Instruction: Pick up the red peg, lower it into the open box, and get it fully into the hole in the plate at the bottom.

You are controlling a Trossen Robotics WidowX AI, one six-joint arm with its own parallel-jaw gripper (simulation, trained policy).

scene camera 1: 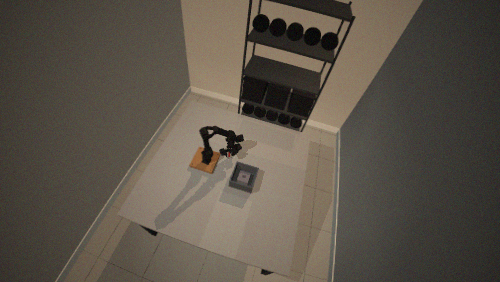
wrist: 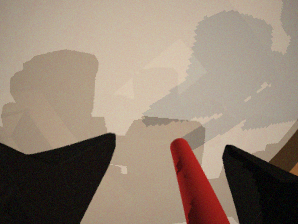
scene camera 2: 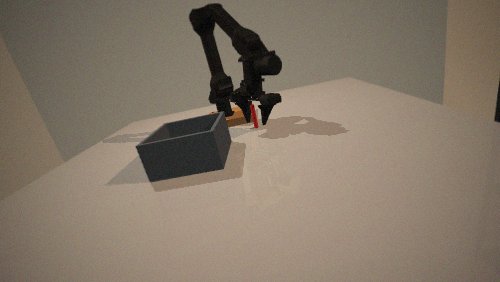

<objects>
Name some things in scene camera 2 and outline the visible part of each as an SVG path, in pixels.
My gripper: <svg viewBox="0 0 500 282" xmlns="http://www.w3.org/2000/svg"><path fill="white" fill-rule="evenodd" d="M244 76L240 87L230 93L230 102L234 102L235 105L241 108L247 123L249 123L251 119L250 105L252 105L252 101L260 101L261 105L257 106L261 110L262 124L266 125L274 105L281 102L281 95L279 93L265 94L265 91L262 91L262 82L265 81L262 75Z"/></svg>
A dark box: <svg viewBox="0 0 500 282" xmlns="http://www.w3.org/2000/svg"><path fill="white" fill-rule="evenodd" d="M224 111L164 123L139 143L136 149L150 183L224 169L232 142Z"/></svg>
</objects>
